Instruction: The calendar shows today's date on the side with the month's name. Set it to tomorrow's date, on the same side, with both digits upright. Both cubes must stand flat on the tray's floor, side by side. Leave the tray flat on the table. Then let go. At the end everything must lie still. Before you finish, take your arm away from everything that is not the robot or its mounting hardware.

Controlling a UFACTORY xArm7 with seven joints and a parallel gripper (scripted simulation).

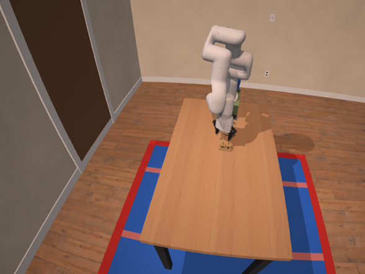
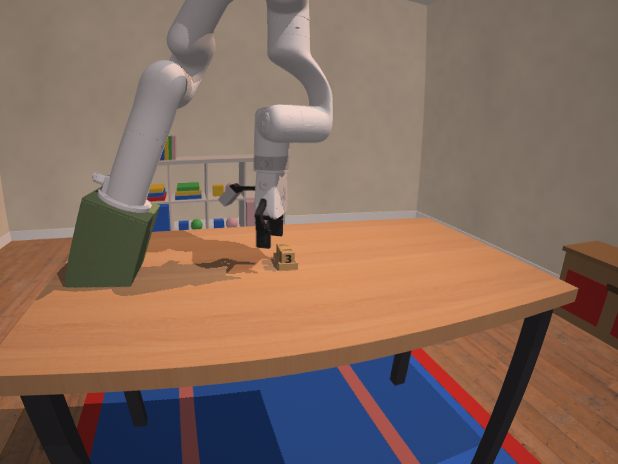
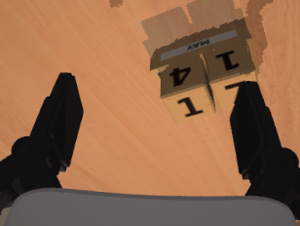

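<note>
Right now my hand is 4 cm short of the wooden digit cube, 1 cm to the right of it and 5 cm above it. From my hand the other things lie so: low tray 4 cm ahead, 3 cm to the left, 7 cm below; then wooden cube 4 cm ahead, 4 cm to the left, 5 cm below.
</note>
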